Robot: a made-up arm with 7 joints. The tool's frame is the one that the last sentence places.
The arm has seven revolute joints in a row. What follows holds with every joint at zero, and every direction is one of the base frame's.
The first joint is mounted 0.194 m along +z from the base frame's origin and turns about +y.
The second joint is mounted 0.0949 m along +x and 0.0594 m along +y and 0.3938 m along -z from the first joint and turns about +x.
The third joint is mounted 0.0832 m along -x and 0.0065 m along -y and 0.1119 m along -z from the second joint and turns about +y.
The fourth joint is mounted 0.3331 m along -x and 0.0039 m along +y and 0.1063 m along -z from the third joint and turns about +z.
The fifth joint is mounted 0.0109 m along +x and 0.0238 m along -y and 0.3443 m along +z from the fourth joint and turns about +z.
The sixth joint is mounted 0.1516 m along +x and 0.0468 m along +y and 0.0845 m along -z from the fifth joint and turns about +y.
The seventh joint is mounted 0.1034 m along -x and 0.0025 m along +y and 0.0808 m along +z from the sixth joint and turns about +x.
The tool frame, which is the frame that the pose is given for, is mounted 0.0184 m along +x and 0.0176 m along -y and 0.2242 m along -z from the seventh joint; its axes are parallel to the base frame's.
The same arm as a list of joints. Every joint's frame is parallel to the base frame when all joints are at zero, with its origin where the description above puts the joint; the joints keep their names.
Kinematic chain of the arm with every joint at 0, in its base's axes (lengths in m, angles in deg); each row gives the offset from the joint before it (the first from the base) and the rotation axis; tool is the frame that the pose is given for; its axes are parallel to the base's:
joint 1: xyz 0 0 0.194 axis +y
joint 2: xyz 0.0949 0.0594 -0.3938 axis +x
joint 3: xyz -0.0832 -0.0065 -0.1119 axis +y
joint 4: xyz -0.3331 0.0039 -0.1063 axis +z
joint 5: xyz 0.0109 -0.0238 0.3443 axis +z
joint 6: xyz 0.1516 0.0468 -0.0845 axis +y
joint 7: xyz -0.1034 0.0025 0.0808 axis +x
tool: xyz 0.0184 -0.0176 -0.2242

